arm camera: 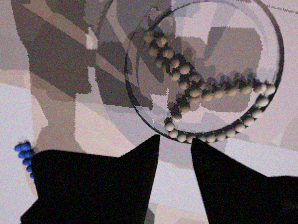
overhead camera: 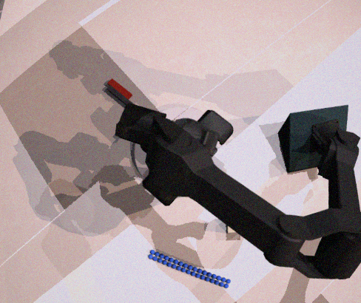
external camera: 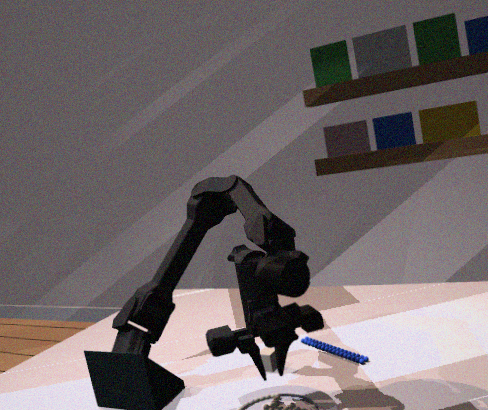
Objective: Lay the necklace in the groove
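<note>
My gripper tip is 5 cm to the left of the round bead board, 4 cm above it and 1 cm short of it. The rest, counted from my gripper tip: small beige cube 13 cm to the left, 6 cm behind, 3 cm below; grey block 22 cm to the right, 12 cm ahead, 5 cm below.
</note>
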